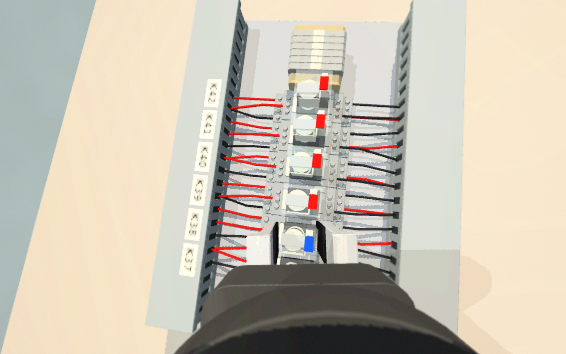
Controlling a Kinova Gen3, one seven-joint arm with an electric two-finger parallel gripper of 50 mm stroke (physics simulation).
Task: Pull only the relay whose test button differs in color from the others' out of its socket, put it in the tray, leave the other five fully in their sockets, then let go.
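Places are measured from the arm's base along level axes (x up, y left, z back), in millimetres.
Pixels of known places: gripper, fingertip midpoint: point(297, 235).
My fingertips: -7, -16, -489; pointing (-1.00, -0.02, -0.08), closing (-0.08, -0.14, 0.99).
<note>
Behind a point stands the place of what it marks, as x, y, z.
The relay with the blue test button point(309, 244) @(7, -13, -480) is fifth from the top of the row, in line with the others. My gripper point(297, 235) @(-7, -16, -489) is shut on this relay, one black finger pad on each side of its clear housing. Its base and socket are hidden, so I cannot tell how deep it sits. Relays with red test buttons stand above it in the row: the nearest point(298, 200) @(6, -42, -491), then another point(302, 163) @(6, -69, -491), another point(306, 125) @(6, -97, -491) and the top one point(309, 89) @(6, -125, -492). A sliver of the sixth relay point(291, 262) @(-14, 6, -492) shows below, its button hidden by the gripper body. The tray does not show.
Slotted wire ducts stand left point(182, 165) @(-19, -61, -597) and right point(432, 150) @(-19, -94, -392) of the row, the left one with labels K42 to K37. Red and black wires run from both ducts to the sockets. A ribbed grey terminal block point(305, 50) @(-16, -171, -500) stands beyond the top relay.
</note>
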